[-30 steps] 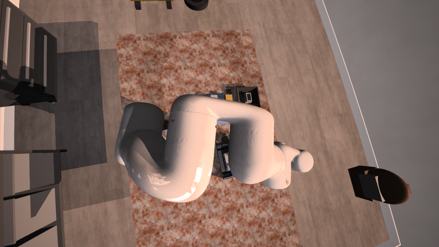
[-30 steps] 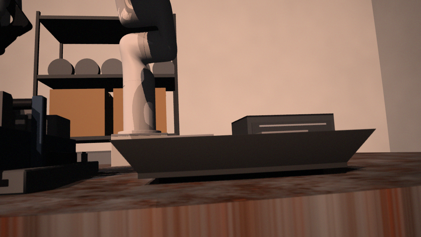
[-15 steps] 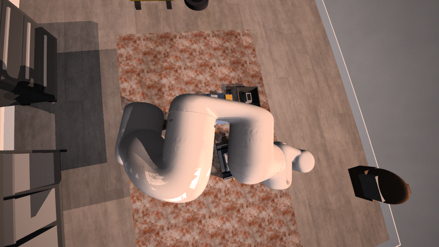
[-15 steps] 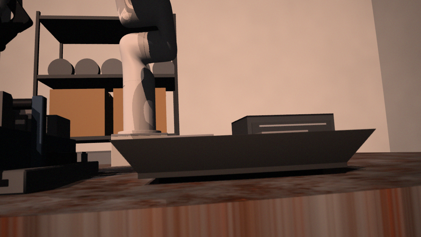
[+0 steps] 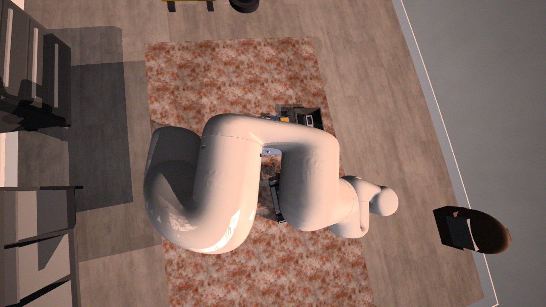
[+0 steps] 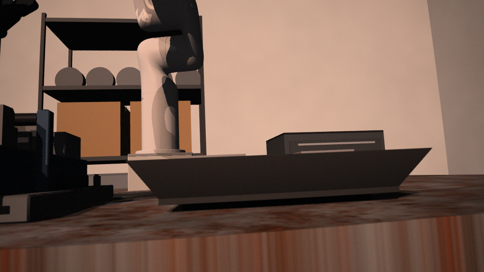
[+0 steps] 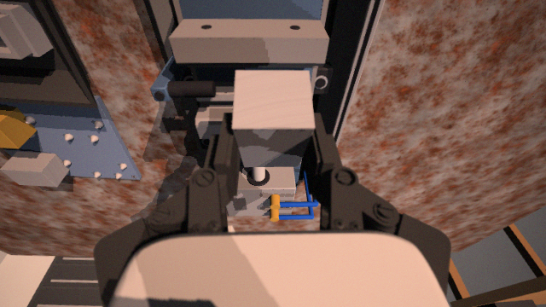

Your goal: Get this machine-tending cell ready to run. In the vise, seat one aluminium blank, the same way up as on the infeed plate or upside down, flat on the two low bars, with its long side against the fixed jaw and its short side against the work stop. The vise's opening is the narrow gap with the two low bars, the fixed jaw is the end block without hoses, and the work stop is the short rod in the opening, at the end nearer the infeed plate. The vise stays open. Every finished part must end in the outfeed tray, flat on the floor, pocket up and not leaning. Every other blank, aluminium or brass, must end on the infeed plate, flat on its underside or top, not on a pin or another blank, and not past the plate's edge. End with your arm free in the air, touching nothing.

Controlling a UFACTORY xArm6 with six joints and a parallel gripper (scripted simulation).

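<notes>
The vise piston rod is 9 cm behind my hand, 1 cm to the left of it and 8 cm below it. From my hand the other things lie so: vise body 7 cm behind, 1 cm to the left, 12 cm below; brass blank 9 cm behind, 36 cm to the left, 13 cm below.
</notes>
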